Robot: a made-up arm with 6 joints.
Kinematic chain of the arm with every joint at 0, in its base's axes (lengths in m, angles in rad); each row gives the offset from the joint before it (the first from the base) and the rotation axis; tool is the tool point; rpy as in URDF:
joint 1: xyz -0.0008 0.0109 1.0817 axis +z
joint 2: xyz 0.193 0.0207 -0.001 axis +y
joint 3: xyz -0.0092 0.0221 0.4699 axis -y
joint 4: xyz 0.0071 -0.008 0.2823 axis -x
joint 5: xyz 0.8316 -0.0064 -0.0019 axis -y
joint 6: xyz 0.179 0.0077 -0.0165 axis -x
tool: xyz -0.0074 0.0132 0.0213 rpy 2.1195 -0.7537 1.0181
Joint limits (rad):
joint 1: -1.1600..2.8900
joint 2: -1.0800..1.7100
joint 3: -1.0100..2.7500
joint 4: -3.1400..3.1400
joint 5: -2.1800..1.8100
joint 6: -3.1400..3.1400
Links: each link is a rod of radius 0.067 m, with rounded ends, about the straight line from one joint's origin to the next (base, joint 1, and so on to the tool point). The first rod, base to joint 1, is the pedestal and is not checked.
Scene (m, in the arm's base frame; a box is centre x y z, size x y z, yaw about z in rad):
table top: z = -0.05
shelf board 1: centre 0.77 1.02 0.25 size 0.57 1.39 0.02 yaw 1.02
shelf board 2: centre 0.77 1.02 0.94 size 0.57 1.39 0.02 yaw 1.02
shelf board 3: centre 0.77 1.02 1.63 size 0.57 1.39 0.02 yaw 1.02
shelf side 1: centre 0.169 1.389 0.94 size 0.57 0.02 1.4 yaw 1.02
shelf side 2: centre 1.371 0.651 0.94 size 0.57 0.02 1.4 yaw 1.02
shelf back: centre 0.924 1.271 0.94 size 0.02 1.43 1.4 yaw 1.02
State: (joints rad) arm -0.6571 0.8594 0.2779 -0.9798 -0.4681 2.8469
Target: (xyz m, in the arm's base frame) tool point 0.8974 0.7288 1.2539
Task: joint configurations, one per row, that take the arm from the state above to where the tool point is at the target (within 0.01 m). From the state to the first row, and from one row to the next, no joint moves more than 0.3 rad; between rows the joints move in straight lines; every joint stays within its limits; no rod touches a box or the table.
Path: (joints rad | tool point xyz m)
1: -0.4574 0.6054 0.0451 -0.9199 -0.6545 2.8485 | 1.2828 -0.4627 1.1319
2: -0.2577 0.3515 -0.1877 -0.8600 -0.8408 2.8502 | 1.2253 -0.1568 1.2022
3: -0.0581 0.0975 -0.4204 -0.8001 -1.0272 2.8518 | 1.0907 0.1006 1.2466
4: 0.1416 -0.1564 -0.6532 -0.7402 -1.2136 2.8535 | 0.9065 0.2919 1.2635
5: 0.3413 -0.4104 -0.8860 -0.6803 -1.4000 2.8551 | 0.7029 0.4121 1.2539
6: 0.4372 -0.1181 -0.6127 -0.7905 -1.1809 2.8485 | 0.8067 0.5608 1.2712
7: 0.5331 0.1742 -0.3394 -0.9007 -0.9617 2.8418 | 0.8974 0.7287 1.2539

